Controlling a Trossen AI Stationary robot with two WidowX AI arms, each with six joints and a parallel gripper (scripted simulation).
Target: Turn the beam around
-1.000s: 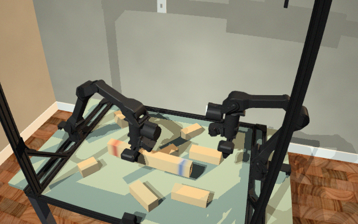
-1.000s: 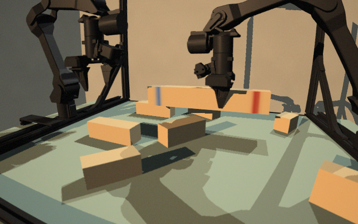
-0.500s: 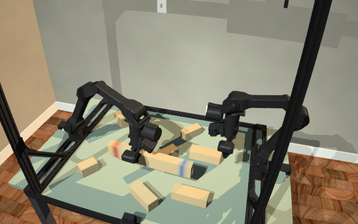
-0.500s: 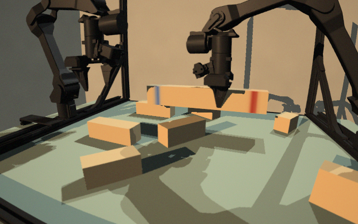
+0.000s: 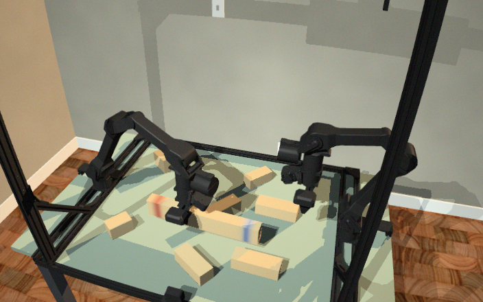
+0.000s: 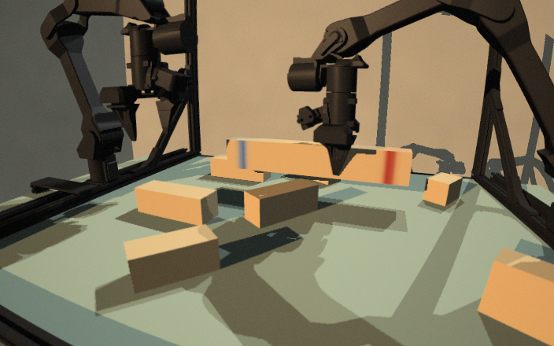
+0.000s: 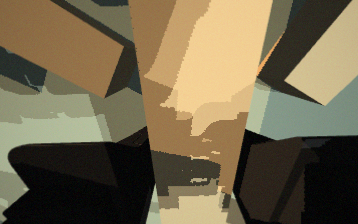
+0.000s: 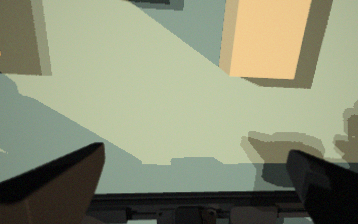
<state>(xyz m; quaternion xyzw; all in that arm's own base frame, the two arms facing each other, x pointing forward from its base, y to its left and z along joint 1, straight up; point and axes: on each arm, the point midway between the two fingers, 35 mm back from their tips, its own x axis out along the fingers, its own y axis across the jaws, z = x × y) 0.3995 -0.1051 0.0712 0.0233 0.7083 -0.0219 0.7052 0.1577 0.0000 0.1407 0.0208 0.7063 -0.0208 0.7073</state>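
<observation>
Right now the beam is 50 mm to the right of my left hand and 10 mm below it.
</observation>
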